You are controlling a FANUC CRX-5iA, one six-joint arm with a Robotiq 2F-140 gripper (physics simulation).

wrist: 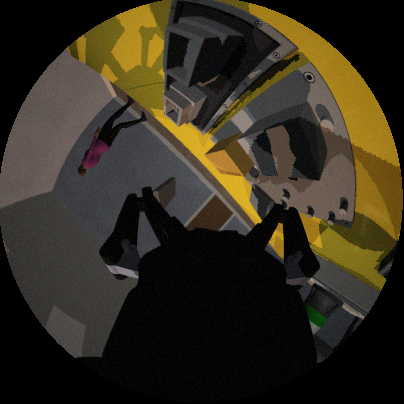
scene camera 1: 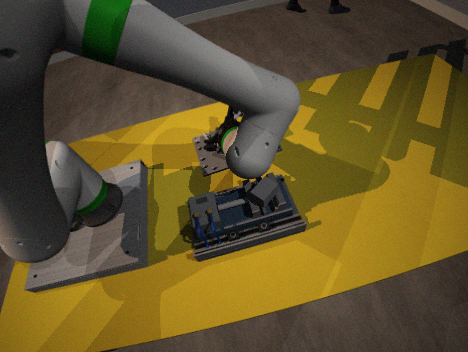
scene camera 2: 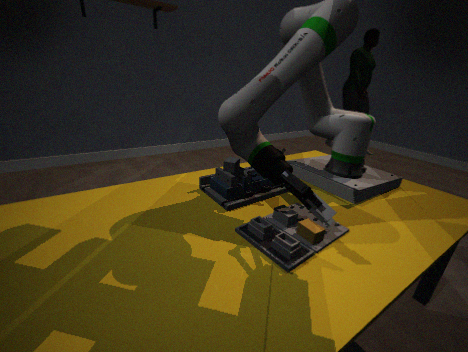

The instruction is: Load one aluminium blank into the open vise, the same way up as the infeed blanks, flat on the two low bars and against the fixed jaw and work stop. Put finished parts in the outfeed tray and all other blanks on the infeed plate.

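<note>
My gripper [scene camera 2: 322, 212] [wrist: 213, 188] is open and empty, its fingers low over the far side of the infeed plate [scene camera 1: 210, 163] [scene camera 2: 341, 231] [wrist: 344, 150]. A grey aluminium blank [scene camera 2: 285, 216] [wrist: 295, 145] sits on this plate, outside the fingers. An orange-brown block [scene camera 2: 310, 230] [wrist: 229, 156] sits nearby, also outside them. The outfeed tray [scene camera 2: 289, 267] [wrist: 282, 45] holds two hollow finished parts, one [scene camera 2: 260, 227] [wrist: 184, 104] and another [scene camera 2: 286, 243] [wrist: 192, 50]. The vise [scene camera 1: 240, 215] [scene camera 2: 227, 189] has a tilted-looking grey block [scene camera 1: 266, 190] [scene camera 2: 232, 164] at one end; its role is unclear.
The robot's base plate [scene camera 1: 131, 220] [scene camera 2: 380, 182] stands beyond the vise and infeed plate. The forearm [scene camera 1: 200, 65] [scene camera 2: 280, 75] passes above the vise and hides part of the infeed area in scene camera 1. Blue hoses [scene camera 1: 199, 229] rise at the vise's near end. Small pins stand on the infeed plate.
</note>
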